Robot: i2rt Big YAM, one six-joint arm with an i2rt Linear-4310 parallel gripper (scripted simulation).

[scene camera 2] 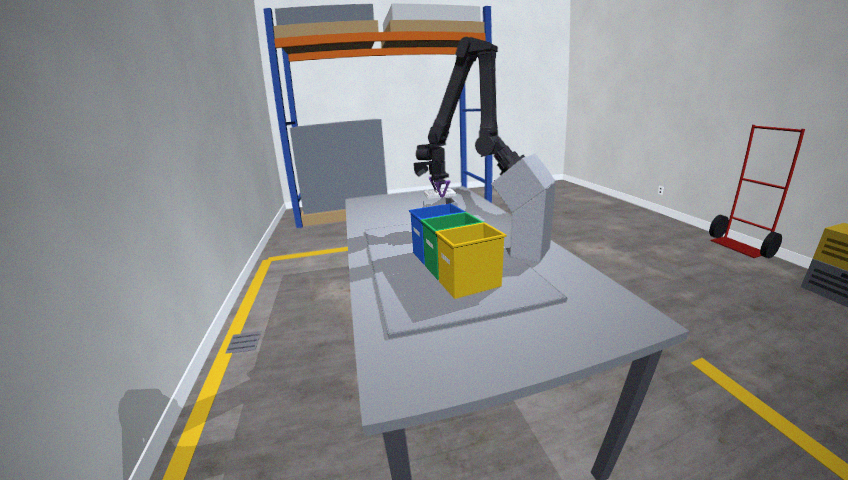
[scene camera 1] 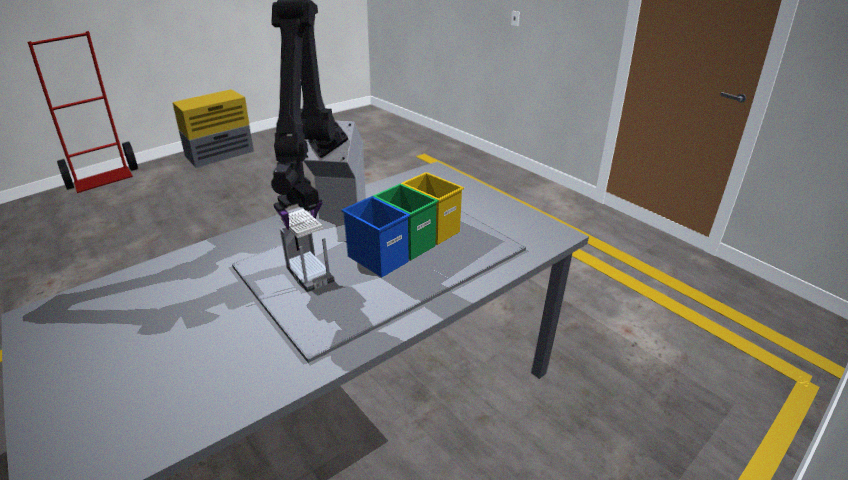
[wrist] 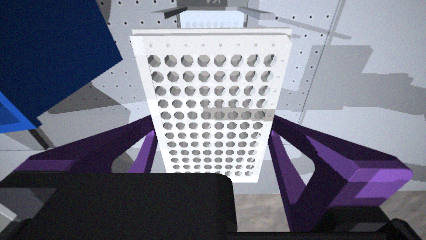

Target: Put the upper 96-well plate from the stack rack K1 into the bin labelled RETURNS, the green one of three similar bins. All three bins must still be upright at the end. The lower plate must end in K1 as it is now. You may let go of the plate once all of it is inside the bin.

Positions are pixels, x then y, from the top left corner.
Scene:
A green bin shows in scene camera 2 and in scene camera 1; in the wrist view it is out of frame. A blue bin shows in scene camera 2, in scene camera 1 and in the wrist view (55, 55). One and the same spot on the blue bin: (scene camera 2: 417, 215) is (scene camera 1: 397, 219). The same spot on the green bin: (scene camera 1: 422, 208) is (scene camera 2: 426, 224).

